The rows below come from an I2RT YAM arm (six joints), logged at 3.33 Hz.
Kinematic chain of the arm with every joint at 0, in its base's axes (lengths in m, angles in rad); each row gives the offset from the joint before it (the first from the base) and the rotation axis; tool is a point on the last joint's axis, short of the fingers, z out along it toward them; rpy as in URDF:
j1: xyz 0 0 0.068 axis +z
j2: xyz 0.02 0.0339 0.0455 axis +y
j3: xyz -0.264 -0.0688 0 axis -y
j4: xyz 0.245 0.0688 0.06 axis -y
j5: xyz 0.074 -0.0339 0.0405 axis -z
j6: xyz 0.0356 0 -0.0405 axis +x
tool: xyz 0 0 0 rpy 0 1.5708 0
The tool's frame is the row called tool.
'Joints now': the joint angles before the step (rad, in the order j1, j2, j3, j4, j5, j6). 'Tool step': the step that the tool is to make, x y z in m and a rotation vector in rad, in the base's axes. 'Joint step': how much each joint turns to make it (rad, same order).
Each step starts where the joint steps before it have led.
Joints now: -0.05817, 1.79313, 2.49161, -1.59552, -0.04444, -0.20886
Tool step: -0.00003, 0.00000, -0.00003, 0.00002, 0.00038, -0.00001
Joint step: -0.00001, -0.00002, -0.00005, -0.00035, 0.00000, 0.00000
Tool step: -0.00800, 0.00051, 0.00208, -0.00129, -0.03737, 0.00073
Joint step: 0.00001, -0.06179, -0.08580, 0.06140, -0.00114, 0.00001
